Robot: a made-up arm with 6 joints.
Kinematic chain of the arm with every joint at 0, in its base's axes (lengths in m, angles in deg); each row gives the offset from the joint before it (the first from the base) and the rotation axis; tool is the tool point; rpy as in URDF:
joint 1: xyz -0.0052 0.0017 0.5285 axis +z
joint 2: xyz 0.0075 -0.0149 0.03 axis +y
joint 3: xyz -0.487 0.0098 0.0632 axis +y
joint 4: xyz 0.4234 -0.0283 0.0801 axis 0.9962 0 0.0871
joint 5: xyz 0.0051 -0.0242 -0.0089 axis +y
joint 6: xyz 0.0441 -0.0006 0.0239 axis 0.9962 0 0.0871
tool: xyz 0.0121 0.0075 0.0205 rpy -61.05 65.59 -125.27
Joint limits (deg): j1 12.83..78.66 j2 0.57..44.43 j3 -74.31..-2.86 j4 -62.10..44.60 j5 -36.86..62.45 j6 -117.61..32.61
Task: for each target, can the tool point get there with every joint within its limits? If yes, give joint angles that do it. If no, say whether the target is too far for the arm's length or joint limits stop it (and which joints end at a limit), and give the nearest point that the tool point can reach.
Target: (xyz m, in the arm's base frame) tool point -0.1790 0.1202 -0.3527
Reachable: no: joint limits stop it (at a limit: joint 1, joint 2, joint 3, joint 4, joint 5, joint 6) | nearest point 0.0368 0.0929 0.6419 | short by 1.018 m
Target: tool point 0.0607 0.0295 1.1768
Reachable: yes | joints 52.02 36.66 -58.88 -10.86 -10.05 -82.03
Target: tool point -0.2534 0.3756 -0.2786
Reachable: no: joint limits stop it (at a limit: joint 1, joint 2, joint 3, joint 4, joint 5, joint 6) | nearest point 0.0368 0.0929 0.6419 | short by 1.006 m
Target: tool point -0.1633 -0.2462 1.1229
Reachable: yes | joints 47.89 4.88 -65.54 -29.15 32.48 -68.89
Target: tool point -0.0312 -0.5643 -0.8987
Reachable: no: too far | nearest point 0.1025 -0.0261 0.6435 | short by 1.639 m
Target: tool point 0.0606 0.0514 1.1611
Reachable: yes | joints 65.39 36.43 -59.63 7.34 8.60 -99.24
